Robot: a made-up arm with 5 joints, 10 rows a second.
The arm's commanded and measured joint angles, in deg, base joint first. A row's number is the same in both.
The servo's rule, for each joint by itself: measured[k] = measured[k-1] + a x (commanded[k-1-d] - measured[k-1]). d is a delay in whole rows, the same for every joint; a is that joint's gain. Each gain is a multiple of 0.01, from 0.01 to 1. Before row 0 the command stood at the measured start. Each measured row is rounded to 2 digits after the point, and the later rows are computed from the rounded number. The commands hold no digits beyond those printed.
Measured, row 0:
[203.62, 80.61, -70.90, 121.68, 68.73]
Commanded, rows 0 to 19:
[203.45, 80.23, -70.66, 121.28, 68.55]
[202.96, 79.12, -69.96, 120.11, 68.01]
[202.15, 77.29, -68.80, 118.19, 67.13]
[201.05, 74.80, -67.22, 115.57, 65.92]
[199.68, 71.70, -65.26, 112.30, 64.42]
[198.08, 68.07, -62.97, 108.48, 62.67]
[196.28, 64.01, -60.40, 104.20, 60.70]
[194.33, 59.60, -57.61, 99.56, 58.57]
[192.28, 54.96, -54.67, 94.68, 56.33]
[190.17, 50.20, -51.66, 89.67, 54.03]
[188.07, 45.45, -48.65, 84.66, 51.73]
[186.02, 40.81, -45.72, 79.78, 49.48]
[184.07, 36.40, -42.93, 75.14, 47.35]
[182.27, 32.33, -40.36, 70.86, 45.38]
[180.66, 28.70, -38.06, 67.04, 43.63]
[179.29, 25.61, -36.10, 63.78, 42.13]
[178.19, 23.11, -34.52, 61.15, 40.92]
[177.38, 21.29, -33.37, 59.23, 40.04]
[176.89, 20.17, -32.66, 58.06, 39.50]
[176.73, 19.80, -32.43, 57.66, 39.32]
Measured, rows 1 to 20:
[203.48, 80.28, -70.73, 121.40, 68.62]
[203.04, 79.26, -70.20, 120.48, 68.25]
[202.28, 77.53, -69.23, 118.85, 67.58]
[201.23, 75.13, -67.84, 116.52, 66.58]
[199.91, 72.11, -66.06, 113.52, 65.28]
[198.35, 68.55, -63.93, 109.94, 63.71]
[196.59, 64.55, -61.49, 105.86, 61.90]
[194.67, 60.19, -58.81, 101.39, 59.90]
[192.64, 55.59, -55.95, 96.63, 57.76]
[190.54, 50.85, -52.99, 91.69, 55.52]
[188.44, 46.10, -50.00, 86.70, 53.25]
[186.38, 41.44, -47.05, 81.79, 50.99]
[184.42, 37.00, -44.21, 77.07, 48.81]
[182.59, 32.89, -41.55, 72.66, 46.75]
[180.95, 29.20, -39.14, 68.67, 44.88]
[179.54, 26.04, -37.04, 65.20, 43.23]
[178.39, 23.46, -35.30, 62.32, 41.84]
[177.53, 21.55, -33.97, 60.13, 40.76]
[176.99, 20.34, -33.07, 58.66, 40.00]
[176.77, 19.86, -32.63, 57.95, 39.59]
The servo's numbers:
d 0
a 0.85 0.88 0.69 0.71 0.60

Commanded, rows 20 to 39:
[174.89, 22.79, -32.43, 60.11, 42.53]
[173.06, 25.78, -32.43, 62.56, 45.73]
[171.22, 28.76, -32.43, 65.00, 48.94]
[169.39, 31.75, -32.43, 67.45, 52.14]
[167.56, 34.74, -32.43, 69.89, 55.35]
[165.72, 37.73, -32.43, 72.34, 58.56]
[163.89, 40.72, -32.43, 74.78, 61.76]
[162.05, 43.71, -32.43, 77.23, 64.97]
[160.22, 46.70, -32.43, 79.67, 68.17]
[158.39, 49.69, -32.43, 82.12, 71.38]
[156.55, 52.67, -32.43, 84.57, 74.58]
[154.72, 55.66, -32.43, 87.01, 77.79]
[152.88, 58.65, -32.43, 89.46, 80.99]
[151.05, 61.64, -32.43, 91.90, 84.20]
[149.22, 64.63, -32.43, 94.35, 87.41]
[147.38, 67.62, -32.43, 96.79, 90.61]
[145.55, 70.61, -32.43, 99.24, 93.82]
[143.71, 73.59, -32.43, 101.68, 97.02]
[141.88, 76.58, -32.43, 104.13, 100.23]
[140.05, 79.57, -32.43, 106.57, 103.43]
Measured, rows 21 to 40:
[175.17, 22.44, -32.49, 59.48, 41.35]
[173.38, 25.38, -32.45, 61.67, 43.98]
[171.54, 28.35, -32.44, 64.03, 46.96]
[169.71, 31.34, -32.43, 66.46, 50.07]
[167.88, 34.33, -32.43, 68.90, 53.24]
[166.04, 37.32, -32.43, 71.34, 56.43]
[164.21, 40.31, -32.43, 73.78, 59.63]
[162.37, 43.30, -32.43, 76.23, 62.83]
[160.54, 46.29, -32.43, 78.67, 66.03]
[158.71, 49.28, -32.43, 81.12, 69.24]
[156.87, 52.26, -32.43, 83.57, 72.44]
[155.04, 55.25, -32.43, 86.01, 75.65]
[153.20, 58.24, -32.43, 88.46, 78.85]
[151.37, 61.23, -32.43, 90.90, 82.06]
[149.54, 64.22, -32.43, 93.35, 85.27]
[147.70, 67.21, -32.43, 95.79, 88.47]
[145.87, 70.20, -32.43, 98.24, 91.68]
[144.03, 73.18, -32.43, 100.68, 94.88]
[142.20, 76.17, -32.43, 103.13, 98.09]
[140.37, 79.16, -32.43, 105.57, 101.29]

